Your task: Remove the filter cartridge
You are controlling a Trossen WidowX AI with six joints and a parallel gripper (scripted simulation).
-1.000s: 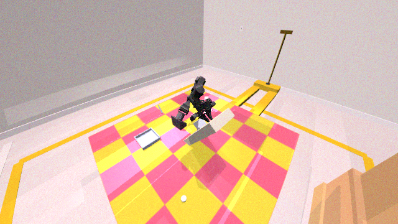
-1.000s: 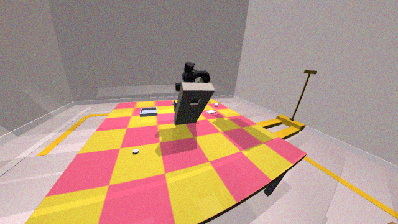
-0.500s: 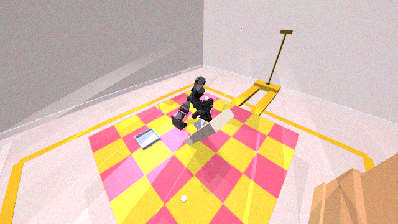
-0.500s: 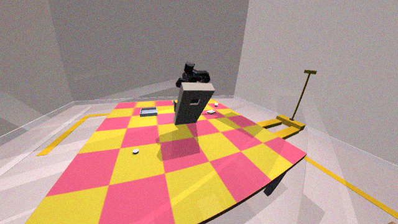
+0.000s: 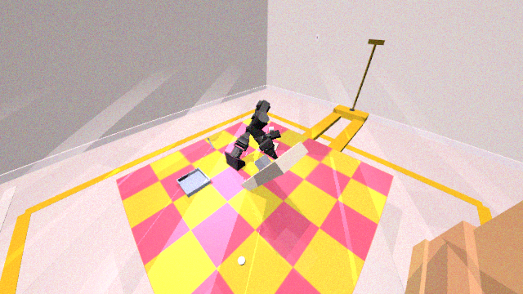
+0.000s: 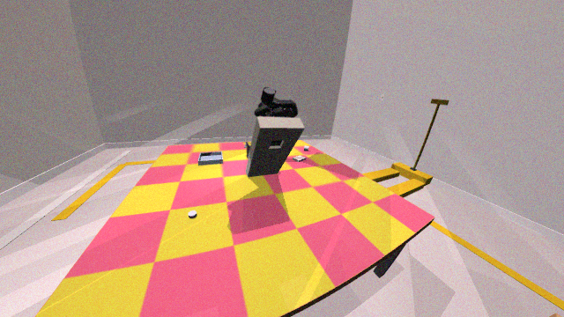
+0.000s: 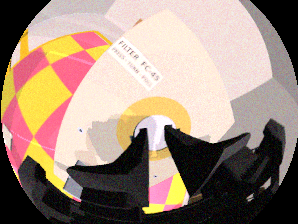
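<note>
The service panel lies 40 mm behind my gripper tip and 80 mm below it. Round my gripper tip: grey tray (400 mm behind, 300 mm to the right, 250 mm below); then flat white block (310 mm behind, 320 mm to the left, 260 mm below); then round filter cartridge (10 mm ahead, 10 mm below).
</note>
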